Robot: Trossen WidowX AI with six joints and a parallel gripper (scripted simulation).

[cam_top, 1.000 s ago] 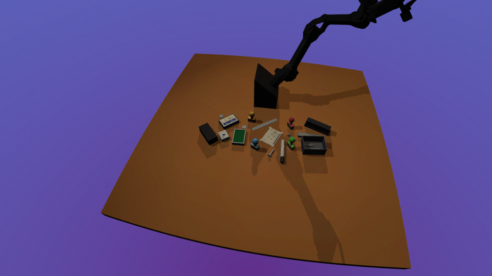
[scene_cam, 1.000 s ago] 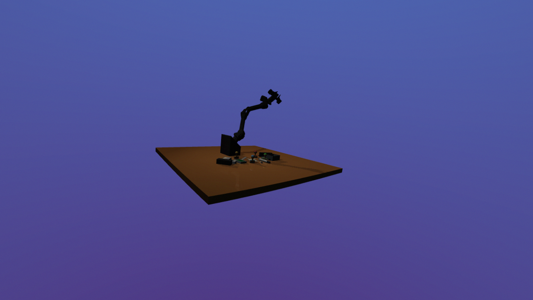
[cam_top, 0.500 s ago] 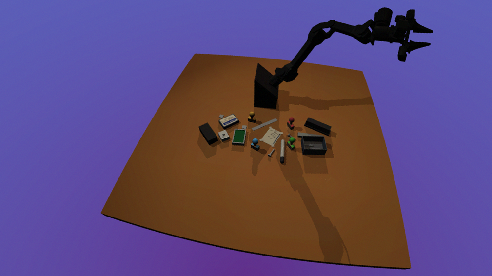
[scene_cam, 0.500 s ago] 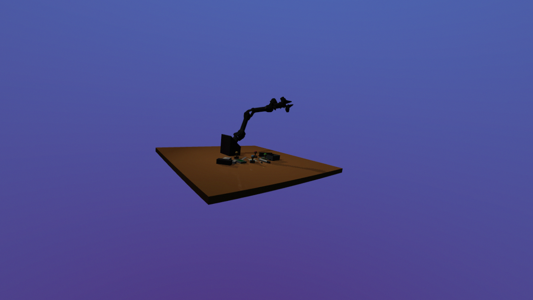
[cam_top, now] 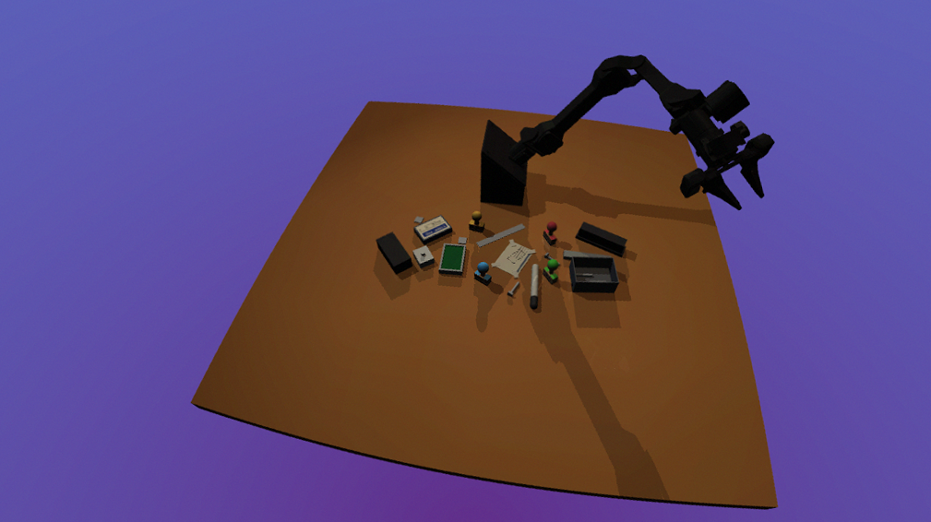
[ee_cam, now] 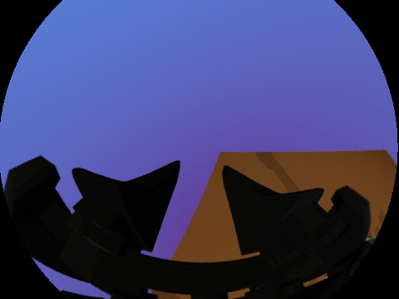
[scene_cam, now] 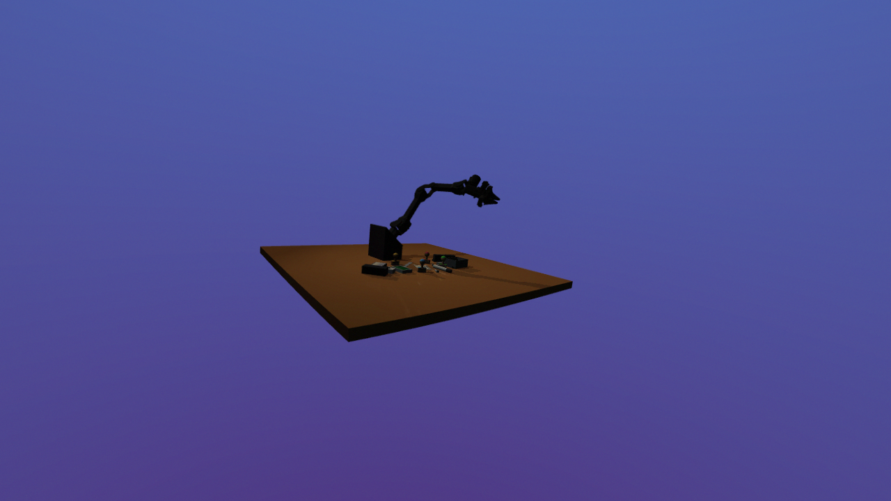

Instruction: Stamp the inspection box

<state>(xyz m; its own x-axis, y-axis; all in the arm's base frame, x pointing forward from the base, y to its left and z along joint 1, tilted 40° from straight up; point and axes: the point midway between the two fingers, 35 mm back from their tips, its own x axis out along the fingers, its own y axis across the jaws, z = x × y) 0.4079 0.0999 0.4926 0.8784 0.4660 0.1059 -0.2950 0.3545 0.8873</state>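
The green-knobbed PASS stamp is 37 cm below my gripper tip, 32 cm to the right of it and 10 cm behind it. Also, from my gripper tip: marker 38 cm below, 36 cm to the right, 5 cm behind; then dark tray 38 cm below, 21 cm to the right, 10 cm behind; then dark bar 37 cm below, 23 cm behind, 17 cm to the right.
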